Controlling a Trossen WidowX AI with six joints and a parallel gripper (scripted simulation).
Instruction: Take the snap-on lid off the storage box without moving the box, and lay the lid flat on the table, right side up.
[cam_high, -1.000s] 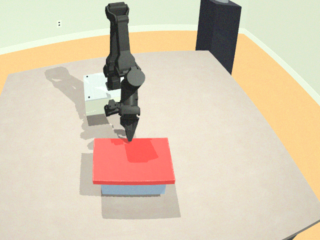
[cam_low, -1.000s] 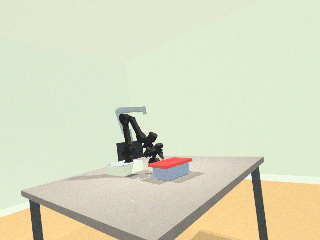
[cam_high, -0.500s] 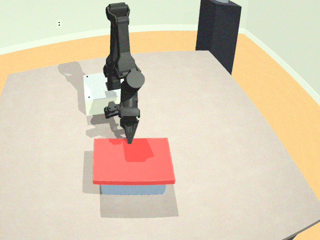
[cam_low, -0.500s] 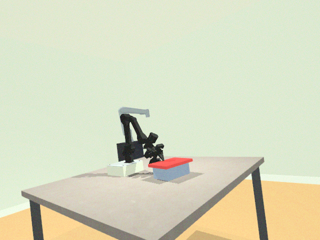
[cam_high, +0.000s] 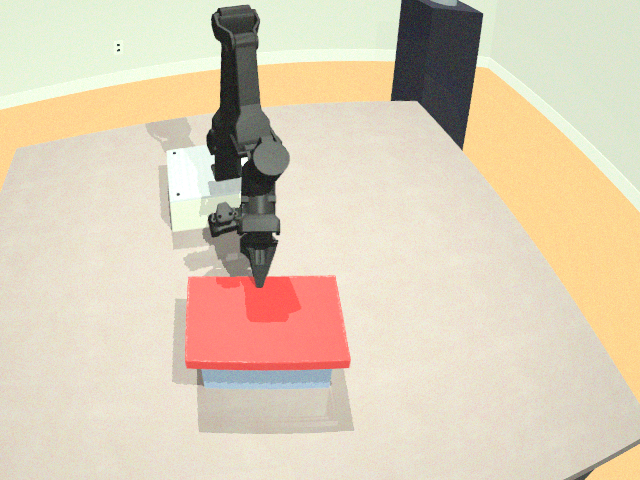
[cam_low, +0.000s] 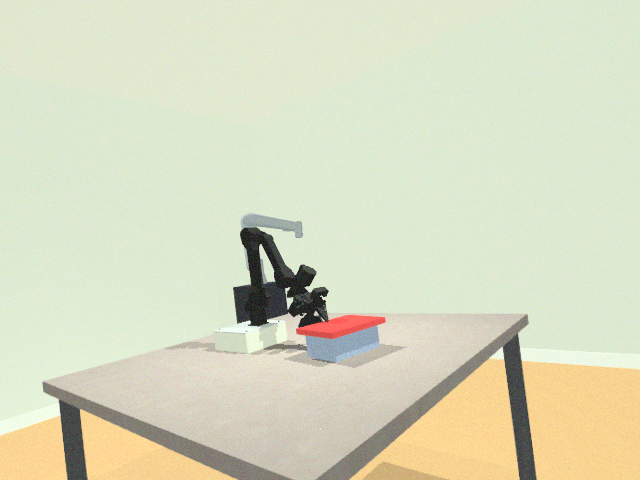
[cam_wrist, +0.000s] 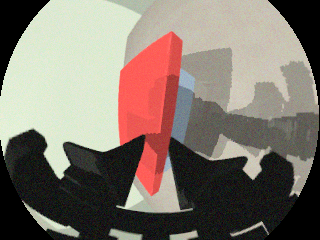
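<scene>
My gripper tip is 70 mm short of the red lid, 20 mm to the left of it and 10 mm below it. Also, from my gripper tip: storage box: 70 mm ahead, 20 mm to the right, 40 mm below.
</scene>
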